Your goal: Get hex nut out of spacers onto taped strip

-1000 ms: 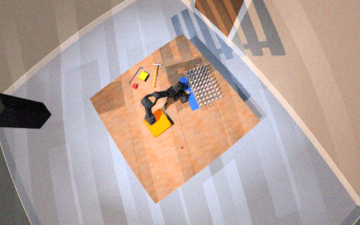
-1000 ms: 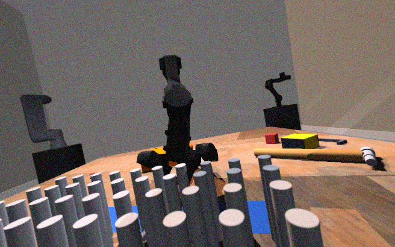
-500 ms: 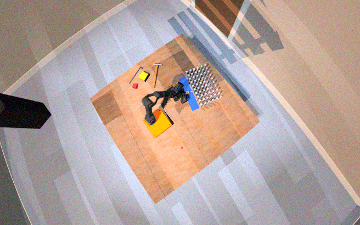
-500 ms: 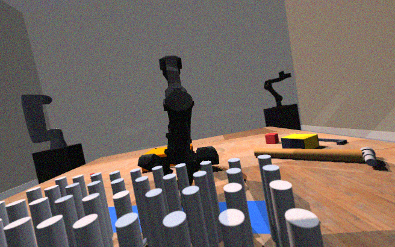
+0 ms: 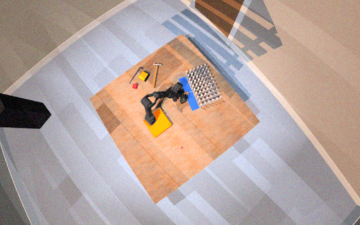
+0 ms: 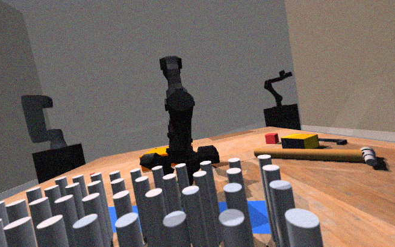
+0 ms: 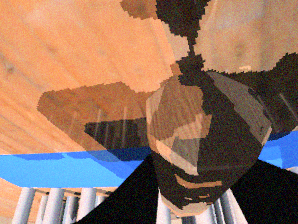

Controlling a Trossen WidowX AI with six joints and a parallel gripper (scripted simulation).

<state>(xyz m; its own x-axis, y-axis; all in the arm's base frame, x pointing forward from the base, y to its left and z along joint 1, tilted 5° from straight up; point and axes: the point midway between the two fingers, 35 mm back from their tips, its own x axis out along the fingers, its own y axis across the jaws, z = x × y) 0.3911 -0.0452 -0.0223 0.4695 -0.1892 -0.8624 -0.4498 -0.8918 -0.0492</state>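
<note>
Now: gripper tip 4 cm short of the blue taped strip, 2 cm to the left of it and 1 cm above it. Also, from my gripper tip: tiny red piece (42 cm behind, 32 cm to the right).
</note>
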